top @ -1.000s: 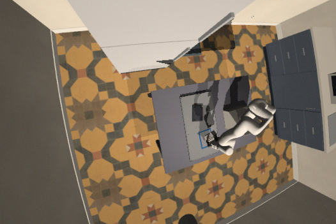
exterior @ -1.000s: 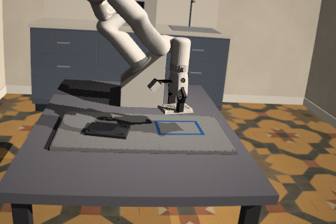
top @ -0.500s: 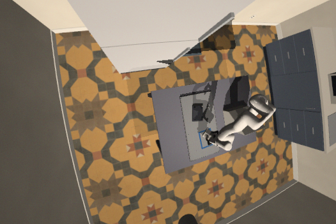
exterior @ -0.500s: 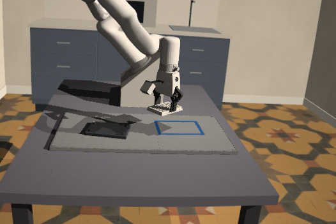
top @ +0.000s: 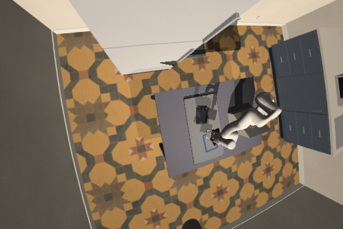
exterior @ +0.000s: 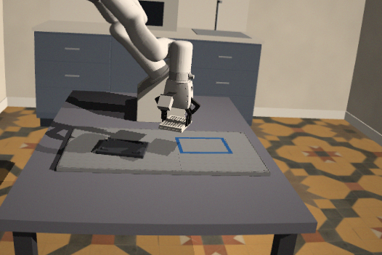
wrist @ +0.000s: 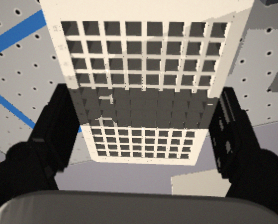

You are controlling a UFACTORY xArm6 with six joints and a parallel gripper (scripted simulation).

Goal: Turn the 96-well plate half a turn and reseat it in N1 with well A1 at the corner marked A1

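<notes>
The dark plate nest N1 lies 4 cm ahead of my hand, 18 cm to the right of it and 10 cm below it. Also, from my hand: white 96-well plate 1 cm below; then white tag 3 cm behind, 25 cm to the right, 9 cm below.
</notes>
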